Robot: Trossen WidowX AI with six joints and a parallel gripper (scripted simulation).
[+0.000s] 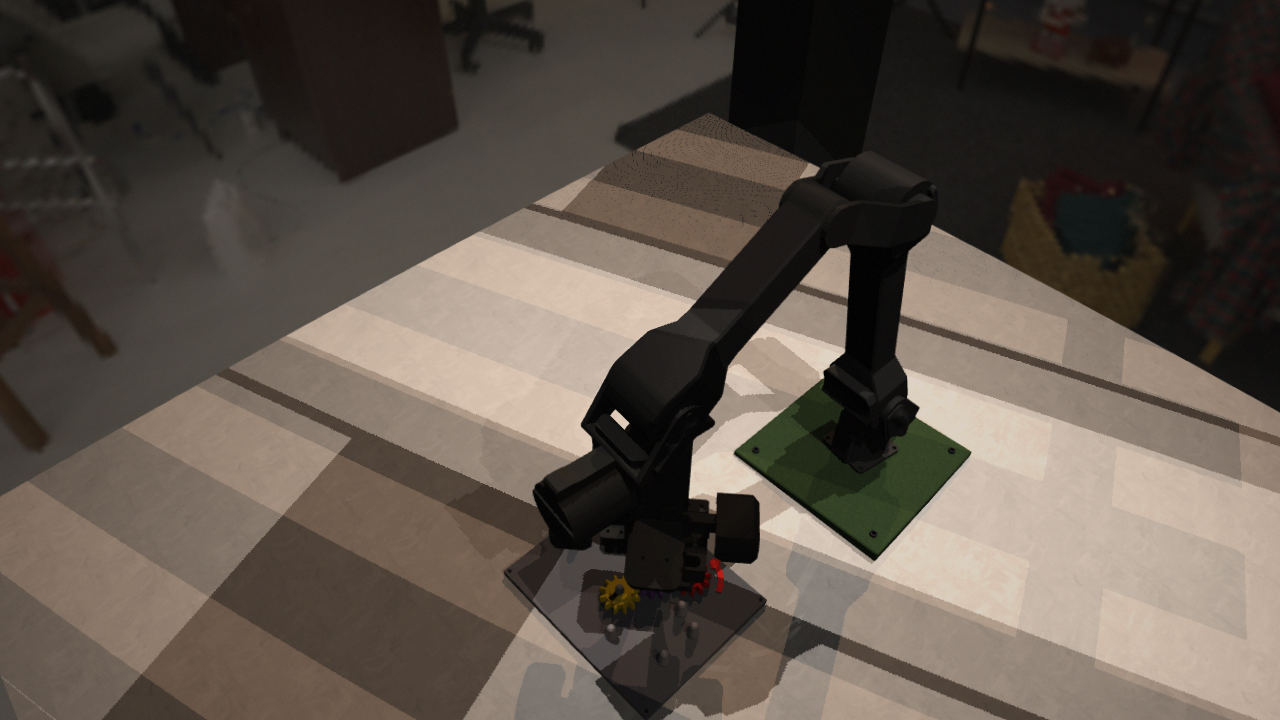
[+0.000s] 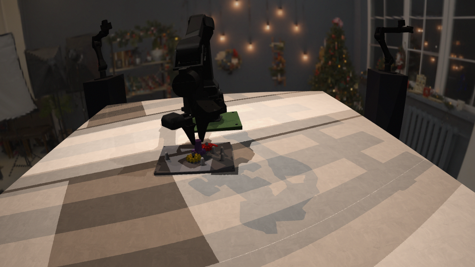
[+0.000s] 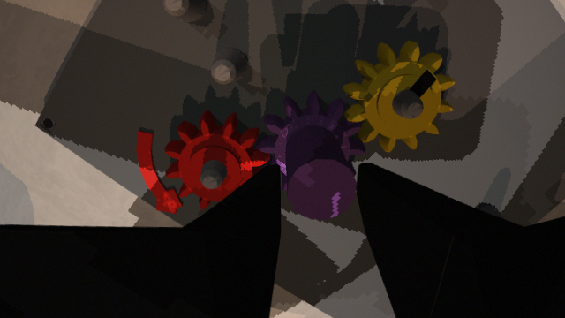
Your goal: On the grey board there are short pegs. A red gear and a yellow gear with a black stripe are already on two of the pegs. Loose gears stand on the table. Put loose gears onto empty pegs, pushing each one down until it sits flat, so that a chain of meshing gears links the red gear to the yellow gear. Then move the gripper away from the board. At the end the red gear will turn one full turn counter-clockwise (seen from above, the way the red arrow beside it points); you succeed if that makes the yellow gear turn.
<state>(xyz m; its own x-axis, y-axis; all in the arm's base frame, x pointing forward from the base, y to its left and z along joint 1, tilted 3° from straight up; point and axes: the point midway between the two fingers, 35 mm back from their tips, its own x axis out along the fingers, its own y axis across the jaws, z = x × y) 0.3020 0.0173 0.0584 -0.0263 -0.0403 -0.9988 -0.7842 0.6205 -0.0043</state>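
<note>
Right now the purple gear is 10 mm below my gripper tip. Also, from my gripper tip: red arrow (60 mm behind, 30 mm to the left, 30 mm below); red gear (30 mm behind, 20 mm to the left, 20 mm below); yellow striped gear (40 mm ahead, 20 mm below, 10 mm to the right).
</note>
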